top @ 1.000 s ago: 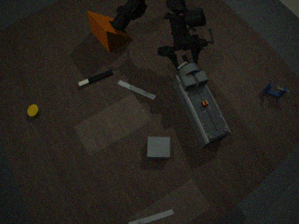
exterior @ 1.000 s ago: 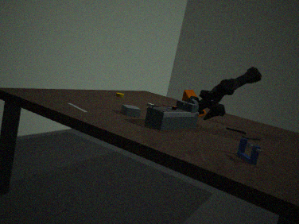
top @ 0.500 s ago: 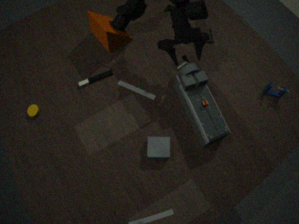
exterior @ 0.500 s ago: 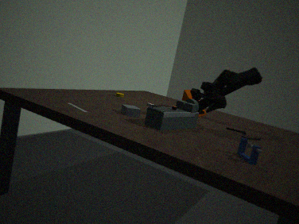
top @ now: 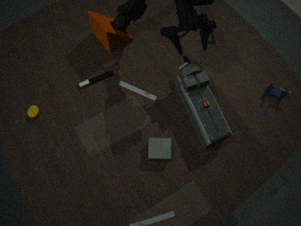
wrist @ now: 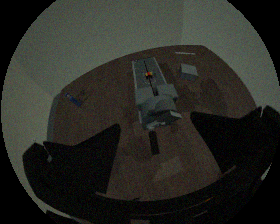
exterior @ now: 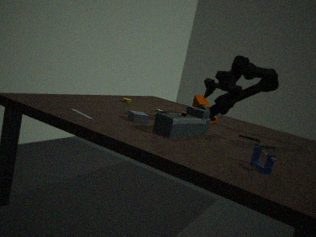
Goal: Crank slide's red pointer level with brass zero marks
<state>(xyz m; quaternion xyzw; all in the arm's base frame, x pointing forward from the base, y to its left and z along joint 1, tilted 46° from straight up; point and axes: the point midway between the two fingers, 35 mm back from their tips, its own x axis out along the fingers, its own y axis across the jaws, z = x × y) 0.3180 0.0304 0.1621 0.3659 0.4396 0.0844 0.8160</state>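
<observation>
My gripper tip is 16 cm short of the red pointer, 7 cm above it and 4 cm to the left of it. From my gripper tip the other things lie so: grey block: 24 cm to the right, 19 cm ahead, 14 cm below; yellow disc: 59 cm to the right, 15 cm below, 15 cm behind; black-and-white marker: 32 cm to the right, 16 cm behind, 15 cm below.
</observation>
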